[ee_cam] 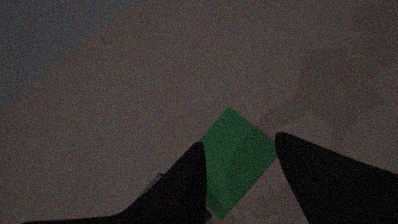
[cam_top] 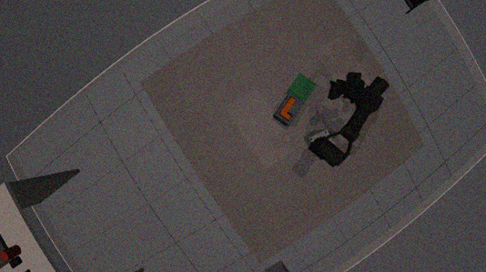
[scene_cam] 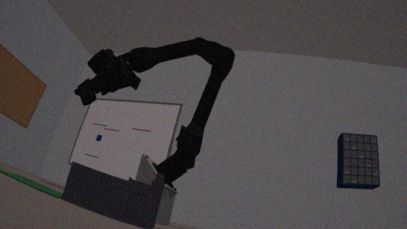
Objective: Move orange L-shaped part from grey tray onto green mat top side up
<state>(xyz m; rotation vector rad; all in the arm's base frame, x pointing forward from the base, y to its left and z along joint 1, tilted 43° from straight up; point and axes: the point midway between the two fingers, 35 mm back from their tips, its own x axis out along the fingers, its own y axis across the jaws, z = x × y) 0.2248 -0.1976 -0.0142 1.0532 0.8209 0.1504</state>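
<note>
The orange L-shaped part lies 21 cm to the left of my gripper tip, 19 cm below it and 2 cm behind it. From my gripper tip the other things lie so: tray wall: 19 cm to the left, 19 cm below, 4 cm ahead; green mat: 25 cm below, 6 cm to the left, 5 cm ahead.
</note>
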